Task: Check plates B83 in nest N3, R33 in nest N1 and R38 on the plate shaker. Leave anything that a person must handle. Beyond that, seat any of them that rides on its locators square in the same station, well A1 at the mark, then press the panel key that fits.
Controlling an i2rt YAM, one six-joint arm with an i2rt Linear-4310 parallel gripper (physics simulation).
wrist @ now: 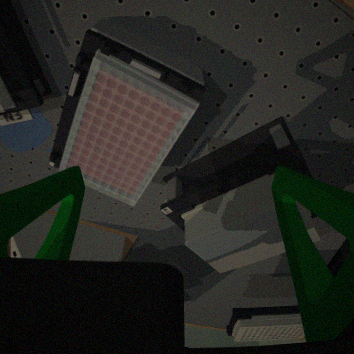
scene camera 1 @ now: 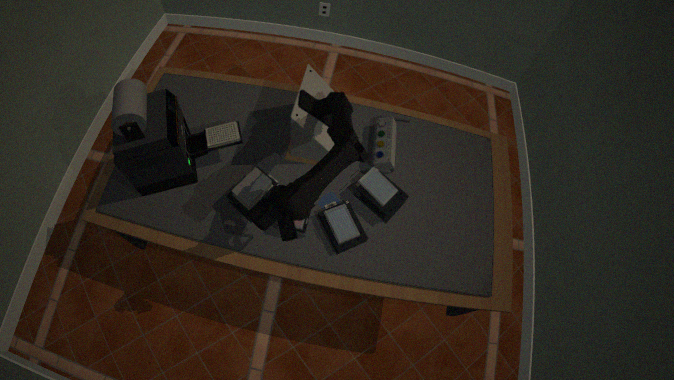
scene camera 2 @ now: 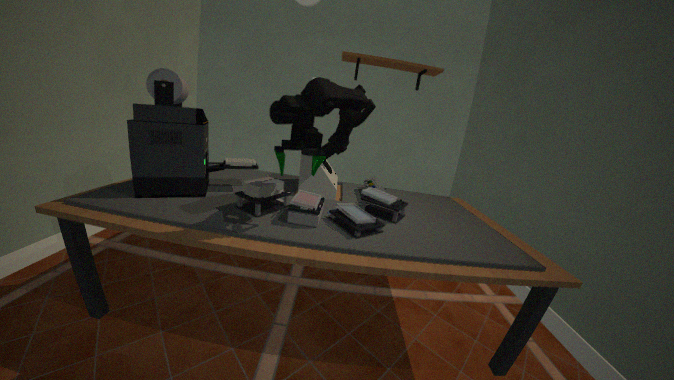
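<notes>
My gripper (scene camera 2: 298,174) (wrist: 178,176) is open, green fingers wide apart, above the stations. A pink-welled plate (scene camera 1: 300,224) (scene camera 2: 308,200) (wrist: 125,135) lies in a dark frame on a pale box-shaped base (scene camera 2: 303,218), probably the shaker; the arm partly covers it in scene camera 1. Right of it, a pale plate (scene camera 1: 342,223) (scene camera 2: 356,213) sits in the dark nest N3 (wrist: 22,65), whose label (wrist: 16,118) shows in the wrist view. Another pale plate (scene camera 1: 379,186) (scene camera 2: 380,195) sits in the nest behind, probably N1. Plate codes, A1 marks and exact seating are unreadable. The key panel (scene camera 1: 385,142) stands behind.
A raised dark station with a grey block (scene camera 1: 253,188) (scene camera 2: 262,187) (wrist: 235,220) stands left of the pink plate. A tall black machine (scene camera 1: 155,155) (scene camera 2: 170,160) at the far left holds out a white plate (scene camera 1: 222,134) (scene camera 2: 241,162) (wrist: 270,327). A white upright board (scene camera 1: 312,87) stands behind the arm.
</notes>
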